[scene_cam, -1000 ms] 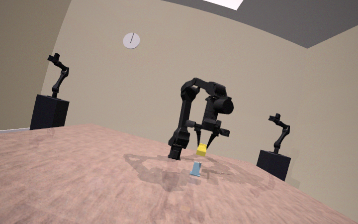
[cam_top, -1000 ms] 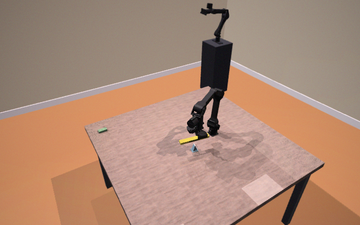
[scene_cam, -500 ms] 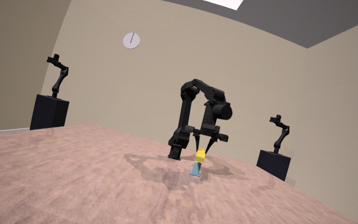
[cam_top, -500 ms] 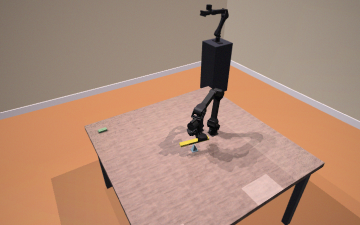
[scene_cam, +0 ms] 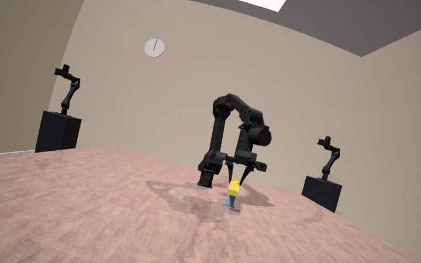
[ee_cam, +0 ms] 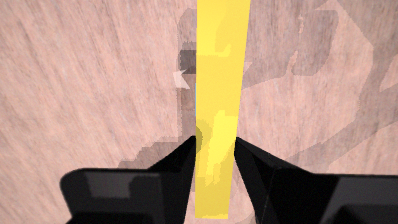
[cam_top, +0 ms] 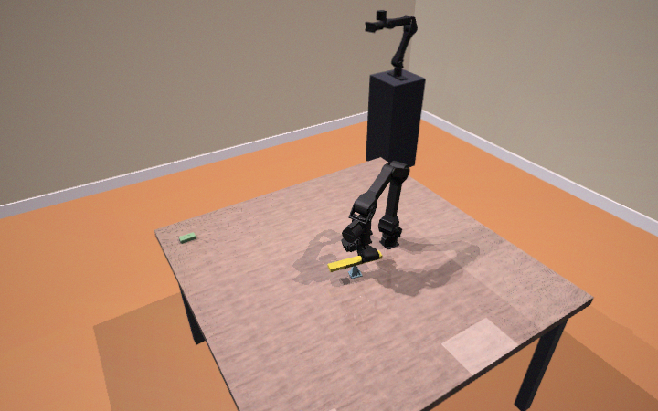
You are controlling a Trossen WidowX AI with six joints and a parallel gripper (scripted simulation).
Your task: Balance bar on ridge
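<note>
The bar lies 3 cm ahead of my gripper tip and 1 cm to the right of it. Also, from my gripper tip: green block 53 cm ahead, 59 cm to the right, 6 cm below.
</note>
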